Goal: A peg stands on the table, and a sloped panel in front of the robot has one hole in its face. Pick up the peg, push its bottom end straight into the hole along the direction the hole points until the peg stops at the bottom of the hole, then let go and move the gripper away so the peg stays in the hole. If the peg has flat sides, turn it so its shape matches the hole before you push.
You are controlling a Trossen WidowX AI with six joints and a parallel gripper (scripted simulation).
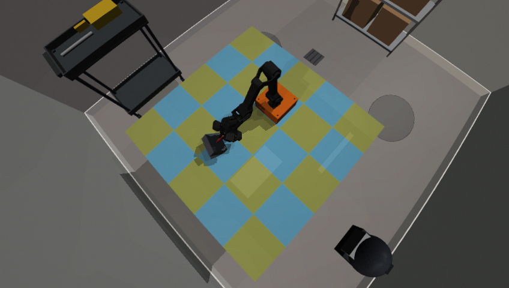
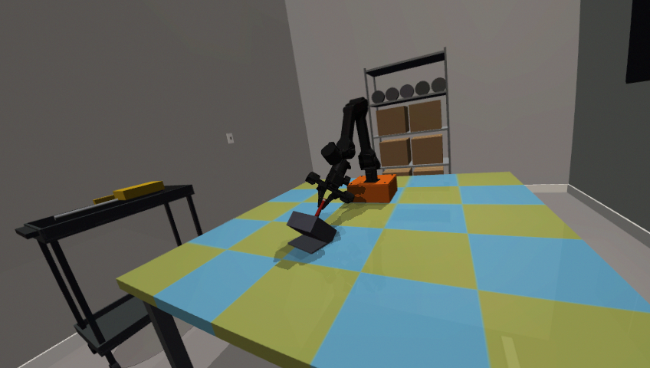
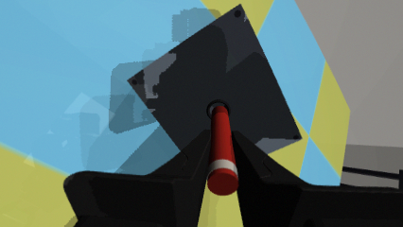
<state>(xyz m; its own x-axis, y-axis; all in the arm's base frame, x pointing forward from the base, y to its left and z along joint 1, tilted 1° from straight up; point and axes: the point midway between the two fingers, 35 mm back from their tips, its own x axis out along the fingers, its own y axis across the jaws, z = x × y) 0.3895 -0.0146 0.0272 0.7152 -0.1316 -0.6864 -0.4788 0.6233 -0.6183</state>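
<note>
Right now my gripper tip is 50 mm short of the dark sloped panel, 10 mm to the left of it and 50 mm above it. Round my gripper tip: red round peg (10 mm behind, 10 mm above).
</note>
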